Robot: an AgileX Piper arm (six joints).
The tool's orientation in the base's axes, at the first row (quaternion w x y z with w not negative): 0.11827, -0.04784, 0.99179, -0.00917
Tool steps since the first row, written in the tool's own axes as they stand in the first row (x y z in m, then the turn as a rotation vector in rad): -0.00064, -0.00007, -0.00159, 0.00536, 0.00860, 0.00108; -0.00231, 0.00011, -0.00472, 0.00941, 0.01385, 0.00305; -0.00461, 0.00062, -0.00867, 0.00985, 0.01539, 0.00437; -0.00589, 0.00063, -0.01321, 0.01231, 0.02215, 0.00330; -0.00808, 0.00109, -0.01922, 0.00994, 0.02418, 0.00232; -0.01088, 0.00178, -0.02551, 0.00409, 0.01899, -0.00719; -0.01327, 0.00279, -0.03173, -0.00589, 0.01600, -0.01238; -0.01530, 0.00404, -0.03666, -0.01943, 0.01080, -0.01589; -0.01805, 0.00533, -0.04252, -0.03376, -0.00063, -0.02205; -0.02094, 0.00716, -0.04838, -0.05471, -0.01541, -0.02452; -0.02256, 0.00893, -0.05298, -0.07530, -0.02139, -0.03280
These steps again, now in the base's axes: 0.00025, 0.00000, 0.00170, -0.00573, 0.00803, -0.00256; 0.00111, 0.00037, 0.00512, -0.00967, 0.01285, -0.00557; 0.00236, 0.00112, 0.00949, -0.00993, 0.01433, -0.00700; 0.00253, 0.00129, 0.01420, -0.01319, 0.02083, -0.00674; 0.00319, 0.00200, 0.02054, -0.01131, 0.02308, -0.00529; 0.00435, 0.00300, 0.02728, -0.00741, 0.01855, 0.00547; 0.00511, 0.00428, 0.03386, 0.00130, 0.01658, 0.01294; 0.00579, 0.00576, 0.03908, 0.01405, 0.01274, 0.01967; 0.00696, 0.00735, 0.04538, 0.02753, 0.00280, 0.02934; 0.00820, 0.00949, 0.05170, 0.04858, -0.00986, 0.03707; 0.00852, 0.01144, 0.05650, 0.06711, -0.01375, 0.05011
